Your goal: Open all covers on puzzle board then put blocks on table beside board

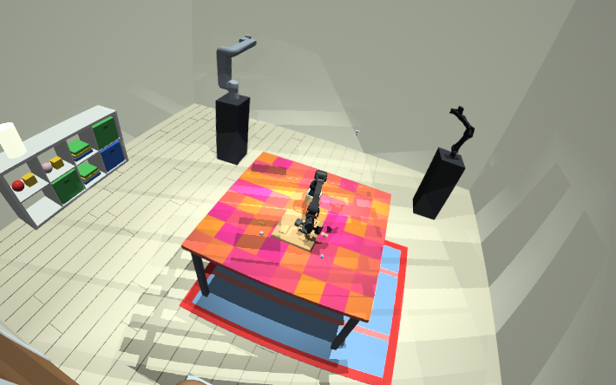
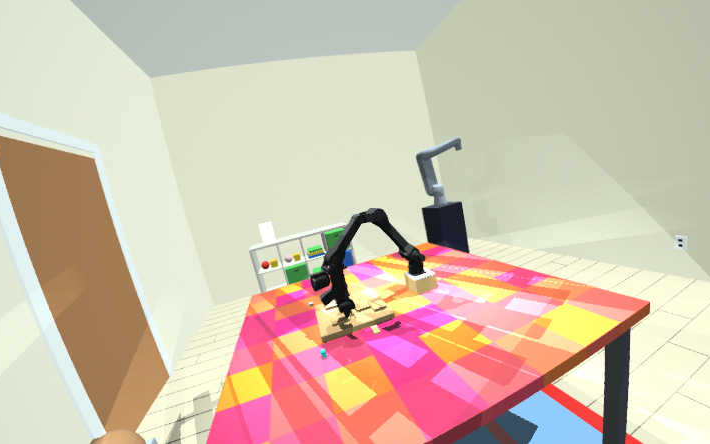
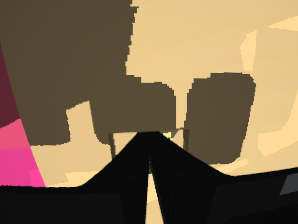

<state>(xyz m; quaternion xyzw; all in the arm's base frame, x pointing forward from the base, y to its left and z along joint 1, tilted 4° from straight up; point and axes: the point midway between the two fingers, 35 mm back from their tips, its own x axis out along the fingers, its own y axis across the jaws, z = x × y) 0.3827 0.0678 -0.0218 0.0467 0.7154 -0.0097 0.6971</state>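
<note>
Right now the tan wooden puzzle board is 70 mm to the right of my gripper tip and 50 mm behind it. Also, from my gripper tip: cyan block (150 mm to the left, 140 mm ahead, 10 mm below).
</note>
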